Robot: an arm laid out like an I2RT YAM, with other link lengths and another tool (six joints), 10 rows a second.
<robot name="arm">
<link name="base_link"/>
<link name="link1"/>
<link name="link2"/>
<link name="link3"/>
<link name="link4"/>
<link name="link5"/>
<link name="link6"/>
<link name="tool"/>
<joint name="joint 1" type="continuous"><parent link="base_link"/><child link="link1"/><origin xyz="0 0 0.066"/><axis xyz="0 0 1"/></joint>
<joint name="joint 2" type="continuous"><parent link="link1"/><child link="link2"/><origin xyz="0.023 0.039 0.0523" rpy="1.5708 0 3.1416"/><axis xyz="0 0 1"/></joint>
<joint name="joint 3" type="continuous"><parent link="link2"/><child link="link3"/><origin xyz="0.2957 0 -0.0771" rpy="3.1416 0 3.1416"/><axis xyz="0 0 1"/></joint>
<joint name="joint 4" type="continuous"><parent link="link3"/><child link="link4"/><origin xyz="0.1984 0.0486 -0.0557" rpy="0 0 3.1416"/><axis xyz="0 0 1"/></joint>
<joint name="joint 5" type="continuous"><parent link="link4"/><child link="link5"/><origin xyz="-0.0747 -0.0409 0.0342" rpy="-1.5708 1.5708 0"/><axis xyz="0 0 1"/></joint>
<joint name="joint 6" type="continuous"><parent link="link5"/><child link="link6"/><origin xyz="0 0.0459 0.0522" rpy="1.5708 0 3.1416"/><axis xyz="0 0 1"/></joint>
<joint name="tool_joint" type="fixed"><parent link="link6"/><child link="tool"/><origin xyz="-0.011 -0.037 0.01" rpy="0 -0.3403 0.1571"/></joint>
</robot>
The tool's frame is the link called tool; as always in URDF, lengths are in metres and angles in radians. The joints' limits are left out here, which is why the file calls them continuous.
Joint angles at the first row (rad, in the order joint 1, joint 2, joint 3, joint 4, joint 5, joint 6):
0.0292, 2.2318, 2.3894, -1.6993, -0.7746, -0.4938
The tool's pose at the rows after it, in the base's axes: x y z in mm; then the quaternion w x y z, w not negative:
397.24 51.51 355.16 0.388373 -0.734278 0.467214 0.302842
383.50 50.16 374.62 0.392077 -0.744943 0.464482 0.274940
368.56 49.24 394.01 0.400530 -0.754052 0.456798 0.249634
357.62 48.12 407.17 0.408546 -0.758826 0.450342 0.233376
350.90 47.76 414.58 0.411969 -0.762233 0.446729 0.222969
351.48 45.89 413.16 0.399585 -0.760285 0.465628 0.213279
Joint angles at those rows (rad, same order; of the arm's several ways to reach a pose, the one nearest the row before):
0.0288, 2.1704, 2.3894, -1.6993, -0.7105, -0.4725
0.0288, 2.1128, 2.3894, -1.6993, -0.6807, -0.4641
0.0288, 2.0556, 2.3895, -1.6990, -0.6647, -0.4618
0.0269, 2.0163, 2.3893, -1.6989, -0.6601, -0.4618
0.0269, 1.9930, 2.3893, -1.6989, -0.6540, -0.4618
0.0269, 1.9899, 2.3893, -1.6989, -0.6125, -0.4336

